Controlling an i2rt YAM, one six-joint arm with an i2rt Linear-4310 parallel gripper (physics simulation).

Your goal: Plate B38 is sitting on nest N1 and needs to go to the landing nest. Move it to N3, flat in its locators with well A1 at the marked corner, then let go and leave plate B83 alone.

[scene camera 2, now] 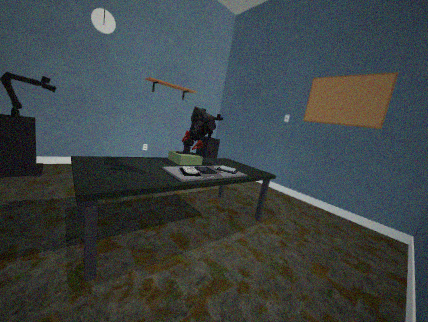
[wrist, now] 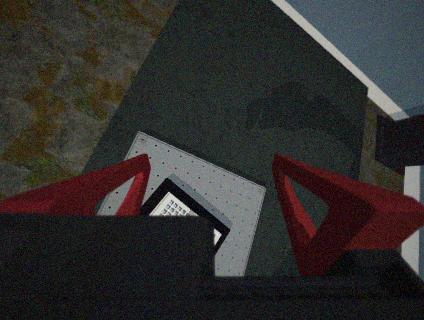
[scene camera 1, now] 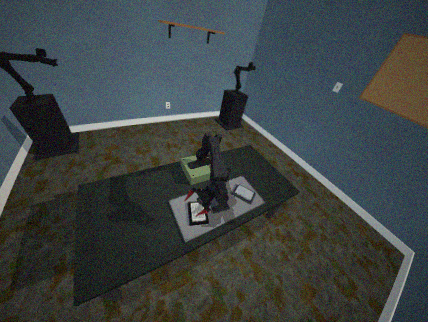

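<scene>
A white well plate (scene camera 1: 198,213) (scene camera 2: 190,171) (wrist: 172,206) sits in a black-framed nest at the left of the grey board (scene camera 1: 181,227) (wrist: 245,200). A second pale plate (scene camera 1: 244,193) (scene camera 2: 227,169) sits in the nest at the board's right. Between them is a dark nest (scene camera 2: 207,170) with no plate visible on it; the arm hides it in scene camera 1. Plate labels, nest labels and the marked corner are too small to read. My gripper (scene camera 1: 195,204) (scene camera 2: 192,141) (wrist: 211,160) is open and empty, raised well above the board; the wrist view shows the white plate lower left, partly hidden by the gripper body.
A green box (scene camera 1: 200,176) (scene camera 2: 185,159) stands on the dark table (scene camera 1: 120,250) (scene camera 2: 125,182) behind the board. The arm reaches over beside the box. Two other arms on black pedestals (scene camera 1: 42,125) (scene camera 1: 233,107) stand off the table by the walls.
</scene>
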